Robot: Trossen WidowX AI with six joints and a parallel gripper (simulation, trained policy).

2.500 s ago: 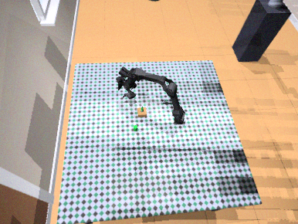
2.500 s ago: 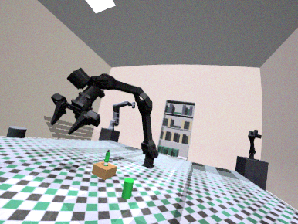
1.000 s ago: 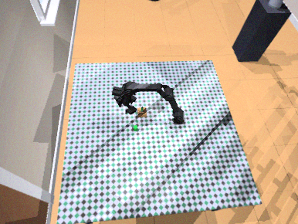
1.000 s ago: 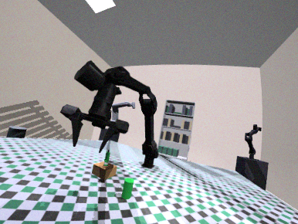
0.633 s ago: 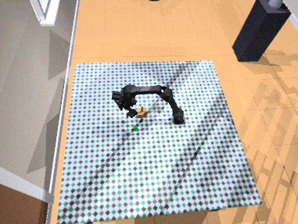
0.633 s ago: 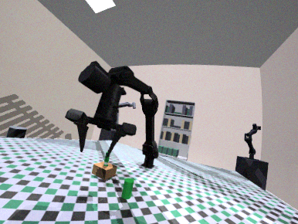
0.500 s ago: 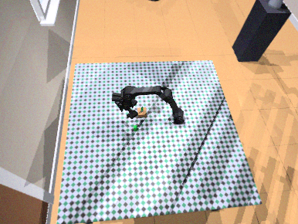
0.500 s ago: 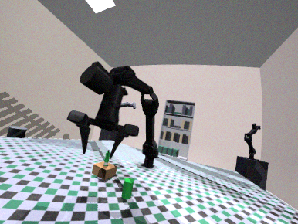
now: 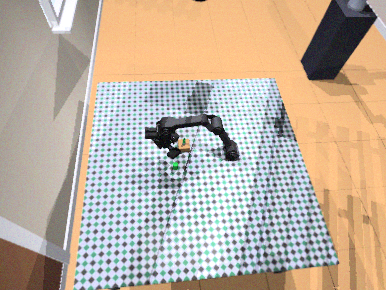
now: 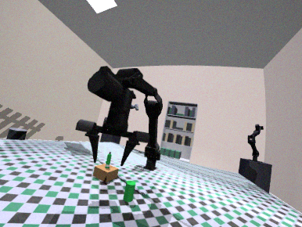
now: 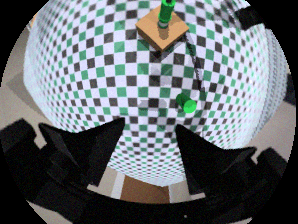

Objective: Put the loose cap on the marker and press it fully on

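Now: gripper tip 80 mm above the green cap, 60 mm past it and 50 mm to the right of it. The rest, counted from my gripper tip: green marker: 120 mm behind, 90 mm to the right, 30 mm below; tan holder block: 120 mm behind, 90 mm to the right, 80 mm below.
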